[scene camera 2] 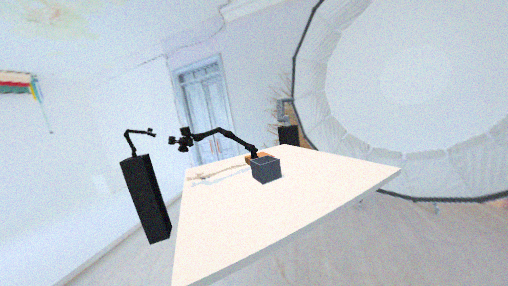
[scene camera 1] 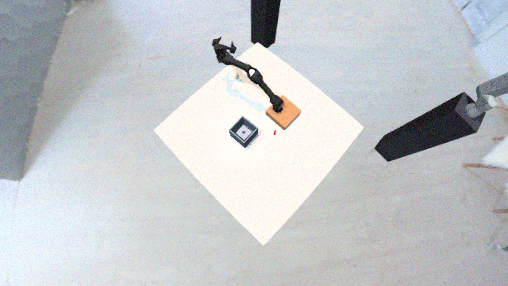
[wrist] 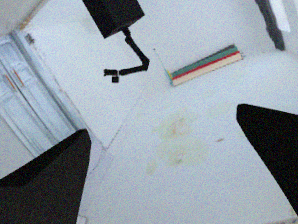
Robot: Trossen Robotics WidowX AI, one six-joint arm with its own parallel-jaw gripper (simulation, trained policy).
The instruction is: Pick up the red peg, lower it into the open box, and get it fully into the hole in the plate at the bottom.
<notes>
In view: my gripper (wrist: 164, 123) and a dark box (scene camera 2: 265, 169).
The wrist view does not show the dark box: it is out of frame.
</notes>
